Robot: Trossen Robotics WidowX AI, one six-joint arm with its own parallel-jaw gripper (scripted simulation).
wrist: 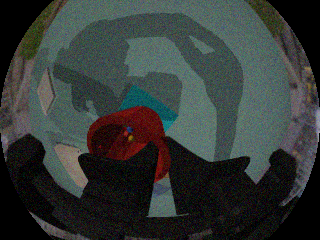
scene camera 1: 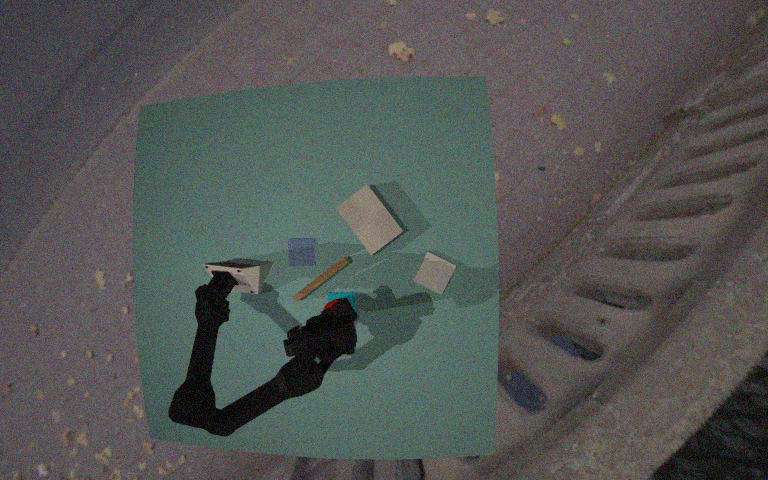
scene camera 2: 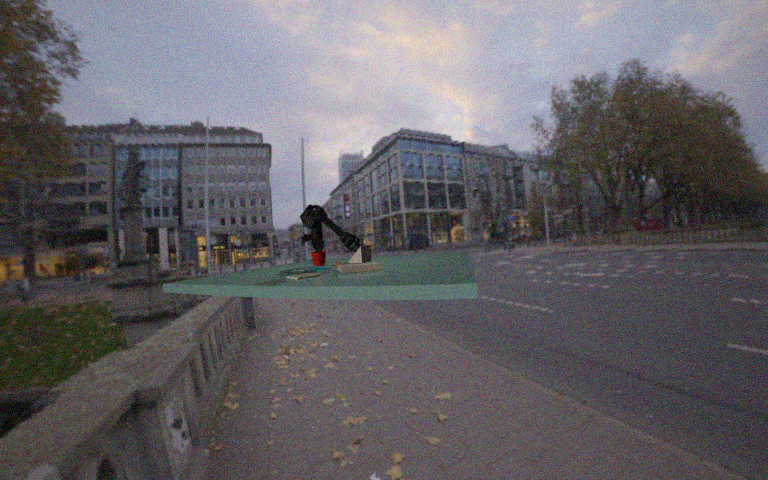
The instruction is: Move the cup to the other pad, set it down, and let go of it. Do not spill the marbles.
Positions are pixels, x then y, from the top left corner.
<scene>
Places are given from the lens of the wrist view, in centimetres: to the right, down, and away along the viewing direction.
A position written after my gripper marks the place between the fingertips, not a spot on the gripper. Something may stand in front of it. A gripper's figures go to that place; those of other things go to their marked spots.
my gripper (wrist: 162, 139): 0, 2, 10
pale block (wrist: 69, 156): -24, 10, 15
teal pad (wrist: 137, 96): -3, -4, 13
The marked spots on the pale block and the teal pad are 24 cm apart.
</scene>
